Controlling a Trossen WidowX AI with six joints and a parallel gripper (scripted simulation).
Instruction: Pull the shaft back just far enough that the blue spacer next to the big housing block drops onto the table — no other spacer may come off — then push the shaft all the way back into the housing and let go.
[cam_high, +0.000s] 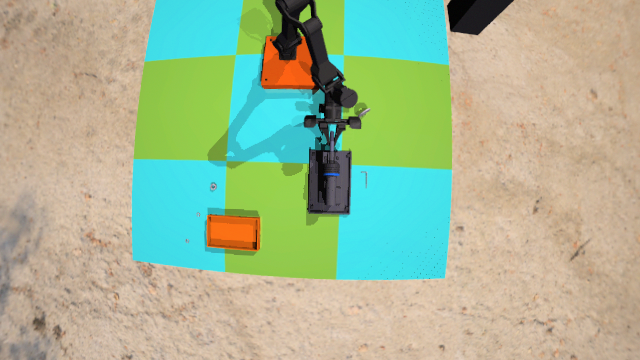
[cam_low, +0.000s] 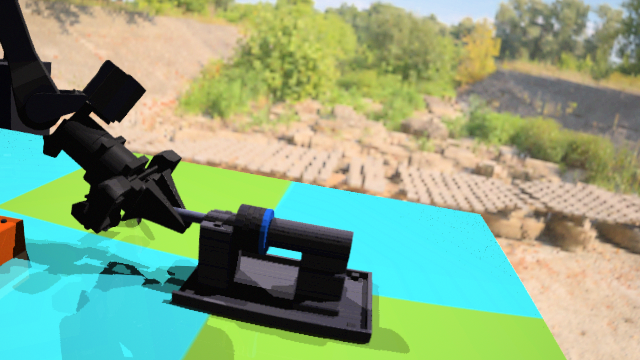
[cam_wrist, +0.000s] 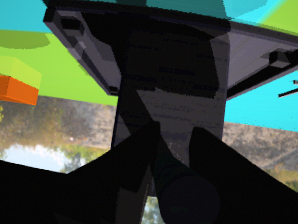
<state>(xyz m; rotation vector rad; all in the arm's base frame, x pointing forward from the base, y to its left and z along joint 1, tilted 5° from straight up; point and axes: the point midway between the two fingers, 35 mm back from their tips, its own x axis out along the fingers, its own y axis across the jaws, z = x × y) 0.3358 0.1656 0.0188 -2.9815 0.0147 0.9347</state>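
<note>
My gripper tip is 6 cm short of the shaft and 2 cm below it. The rest, counted from my gripper tip: blue spacer: 10 cm ahead, 2 cm above; then black spacer: 9 cm ahead, 2 cm above; then nut: 44 cm to the right, 15 cm ahead, 6 cm below.
</note>
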